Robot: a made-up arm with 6 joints.
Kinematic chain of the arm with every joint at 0, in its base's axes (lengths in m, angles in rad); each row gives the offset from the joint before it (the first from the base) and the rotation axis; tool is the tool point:
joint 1: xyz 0 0 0.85 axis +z
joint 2: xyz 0.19 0 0 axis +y
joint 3: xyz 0 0 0.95 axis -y
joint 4: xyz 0 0 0.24 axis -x
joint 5: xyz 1.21 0 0 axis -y
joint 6: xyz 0.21 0 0 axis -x
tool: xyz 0 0 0
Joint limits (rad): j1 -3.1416..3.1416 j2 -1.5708..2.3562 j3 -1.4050..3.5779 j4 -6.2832..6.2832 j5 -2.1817..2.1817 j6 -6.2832..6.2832
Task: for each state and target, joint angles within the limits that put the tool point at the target. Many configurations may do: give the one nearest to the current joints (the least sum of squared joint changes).
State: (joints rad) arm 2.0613 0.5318 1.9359 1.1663 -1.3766 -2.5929
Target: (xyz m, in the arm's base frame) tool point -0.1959 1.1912 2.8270
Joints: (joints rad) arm 1.8855 0.6403 1.7398 1.1738 -1.2281 -2.5929
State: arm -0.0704 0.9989 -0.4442 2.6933 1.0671 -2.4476
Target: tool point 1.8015 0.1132 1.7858
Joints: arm 0.0159 0.3046 0.2618 2.6388 0.9875 -2.4476
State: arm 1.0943 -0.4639 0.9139 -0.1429 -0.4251 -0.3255
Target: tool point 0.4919 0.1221 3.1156
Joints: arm 0.2405 -0.1787 0.9242 -0.0195 -0.3569 -0.3255
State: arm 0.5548 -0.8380 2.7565 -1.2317 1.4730 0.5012
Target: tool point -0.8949 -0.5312 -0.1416
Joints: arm 0.3507 -1.2974 2.9285 -1.1753 1.4143 0.5012
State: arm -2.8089 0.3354 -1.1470 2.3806 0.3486 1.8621
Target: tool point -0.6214 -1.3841 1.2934
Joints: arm -2.0273 -0.0003 -0.4995 2.3295 0.3512 1.8621
